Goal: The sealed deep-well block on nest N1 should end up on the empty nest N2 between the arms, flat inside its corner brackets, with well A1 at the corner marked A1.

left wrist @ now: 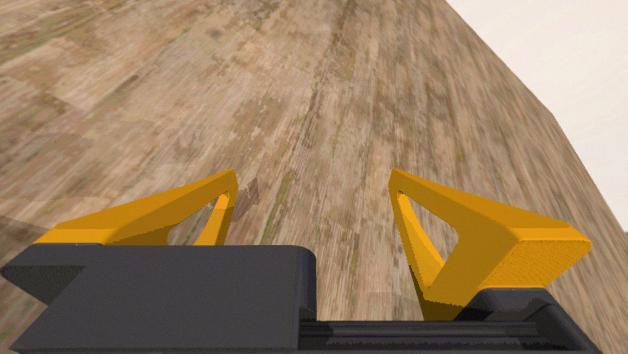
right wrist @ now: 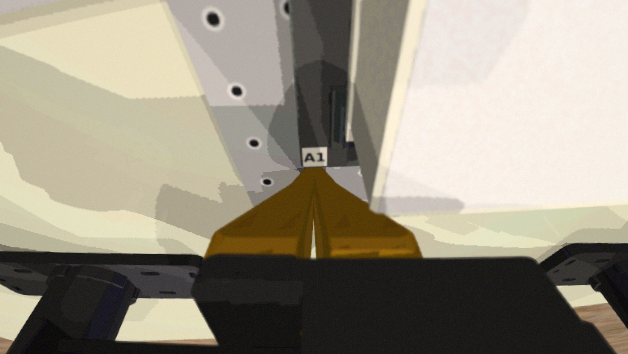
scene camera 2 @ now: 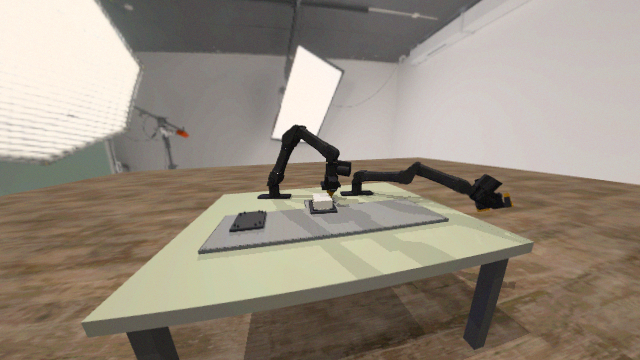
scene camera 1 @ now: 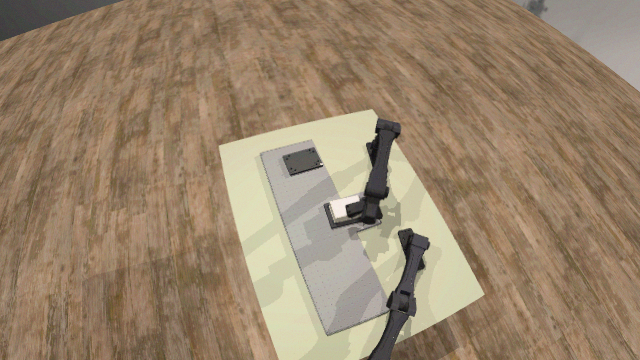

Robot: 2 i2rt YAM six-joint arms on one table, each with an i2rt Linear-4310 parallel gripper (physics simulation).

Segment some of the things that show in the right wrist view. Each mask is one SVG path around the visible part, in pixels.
The right gripper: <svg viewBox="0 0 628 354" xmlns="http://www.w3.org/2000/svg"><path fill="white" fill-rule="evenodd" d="M7 353L617 354L593 323L581 320L534 258L528 256L423 258L417 240L410 230L387 215L372 211L368 203L338 185L323 168L305 168L290 185L218 229L213 234L191 288L191 296L218 345L72 338L49 319L40 318L30 323ZM313 220L316 258L311 258Z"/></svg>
A white block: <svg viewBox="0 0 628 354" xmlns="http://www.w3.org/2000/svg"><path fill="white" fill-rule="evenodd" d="M353 0L345 138L346 142L354 141L369 208L378 214L383 213L388 217L628 204L628 0Z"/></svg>
